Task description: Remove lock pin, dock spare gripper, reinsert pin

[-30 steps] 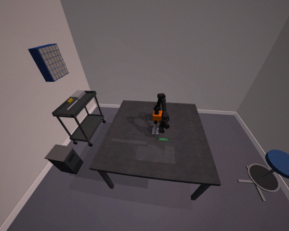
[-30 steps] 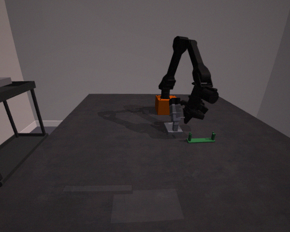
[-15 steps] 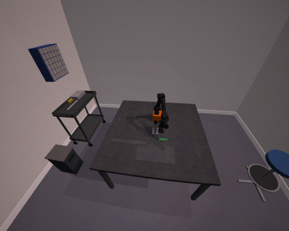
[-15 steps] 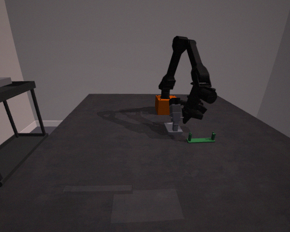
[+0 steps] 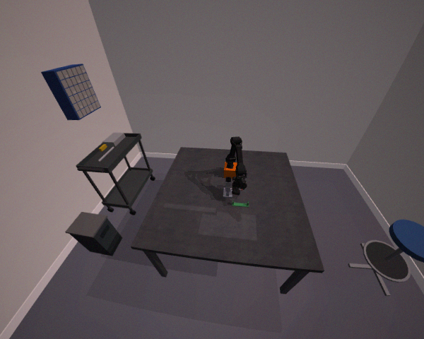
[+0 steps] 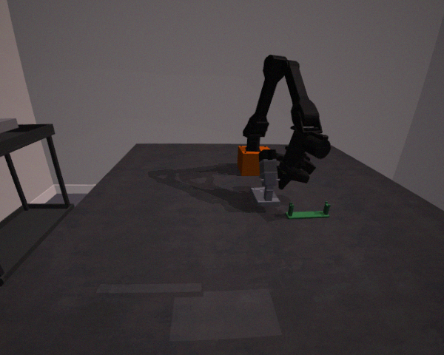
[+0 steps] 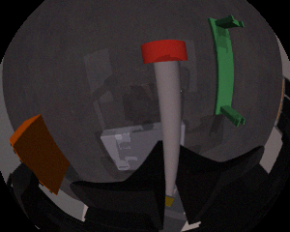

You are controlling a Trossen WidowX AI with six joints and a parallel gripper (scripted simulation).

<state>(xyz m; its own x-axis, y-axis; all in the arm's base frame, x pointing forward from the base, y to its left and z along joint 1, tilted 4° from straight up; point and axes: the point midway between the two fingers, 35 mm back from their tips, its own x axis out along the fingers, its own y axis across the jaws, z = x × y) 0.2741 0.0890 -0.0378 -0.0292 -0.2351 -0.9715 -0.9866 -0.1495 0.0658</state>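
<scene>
My gripper tip is now 5 cm to the left of the grey mount. Round my gripper tip: spare gripper (2 cm behind, 5 cm to the right, 7 cm above); then green cradle (9 cm ahead, 8 cm to the left, 2 cm below).
</scene>
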